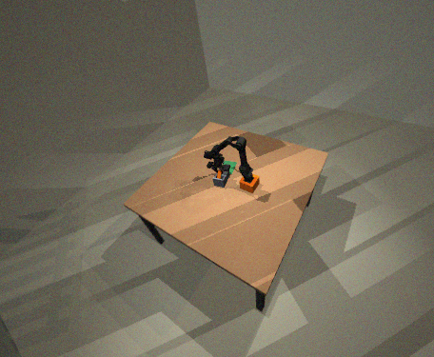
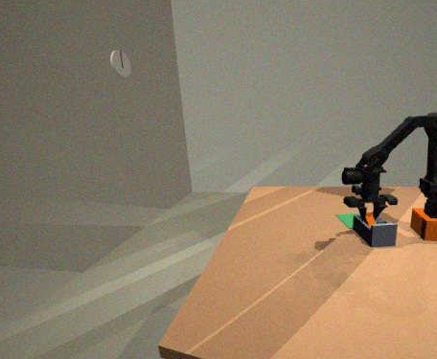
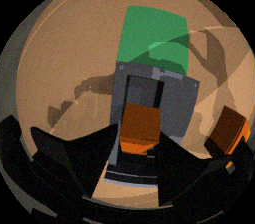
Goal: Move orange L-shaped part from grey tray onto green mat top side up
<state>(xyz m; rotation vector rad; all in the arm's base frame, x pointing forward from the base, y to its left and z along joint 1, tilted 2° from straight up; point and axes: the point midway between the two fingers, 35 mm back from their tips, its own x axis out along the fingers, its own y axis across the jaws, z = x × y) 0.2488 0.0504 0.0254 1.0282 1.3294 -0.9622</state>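
The orange L-shaped part lies 20 mm behind my gripper tip, 30 mm to the left of it and 30 mm below it. From my gripper tip the other things lie so: green mat (30 mm ahead, 140 mm to the right, 80 mm below).
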